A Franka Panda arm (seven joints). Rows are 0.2 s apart.
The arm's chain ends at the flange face. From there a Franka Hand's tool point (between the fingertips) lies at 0.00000 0.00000 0.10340 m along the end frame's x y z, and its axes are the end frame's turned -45 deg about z.
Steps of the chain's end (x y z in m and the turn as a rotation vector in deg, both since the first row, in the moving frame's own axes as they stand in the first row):
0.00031, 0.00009, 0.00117, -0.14, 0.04, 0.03
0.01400, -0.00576, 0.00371, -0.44, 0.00, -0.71
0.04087, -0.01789, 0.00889, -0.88, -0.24, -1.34
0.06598, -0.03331, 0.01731, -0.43, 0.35, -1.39
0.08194, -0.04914, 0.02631, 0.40, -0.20, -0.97
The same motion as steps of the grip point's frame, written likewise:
0.00003, 0.00051, 0.00117, -0.13, -0.07, 0.03
0.01341, 0.00639, 0.00371, -0.31, -0.31, -0.71
0.04013, 0.01708, 0.00888, -0.45, -0.79, -1.34
0.07012, 0.02410, 0.01731, -0.55, -0.06, -1.39
0.09294, 0.02243, 0.02631, 0.42, 0.14, -0.97

